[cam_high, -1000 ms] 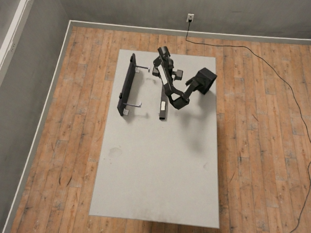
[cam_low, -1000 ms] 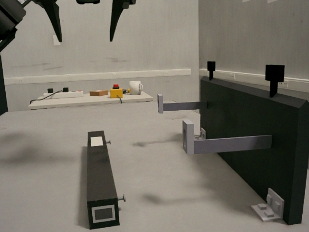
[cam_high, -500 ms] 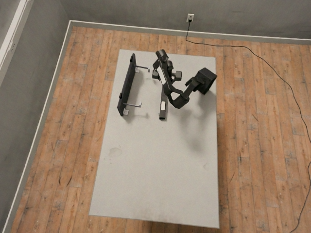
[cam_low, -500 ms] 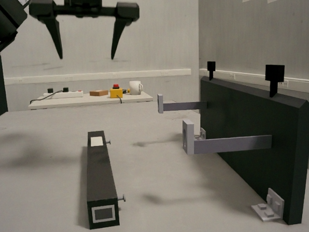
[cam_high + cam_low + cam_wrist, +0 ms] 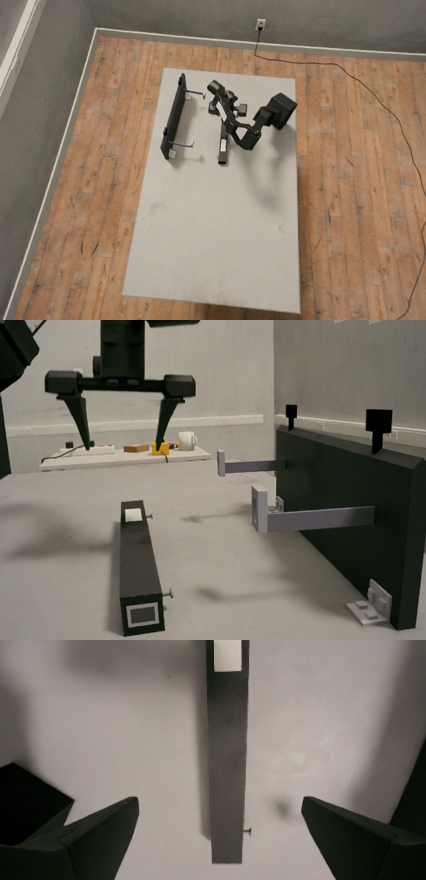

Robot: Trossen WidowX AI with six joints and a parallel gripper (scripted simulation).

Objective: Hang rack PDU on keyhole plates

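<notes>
Now: hand 170 mm above the rack PDU and 10 mm short of it. Round my hand: backboard 280 mm ahead, 120 mm below, 80 mm to the left.
</notes>
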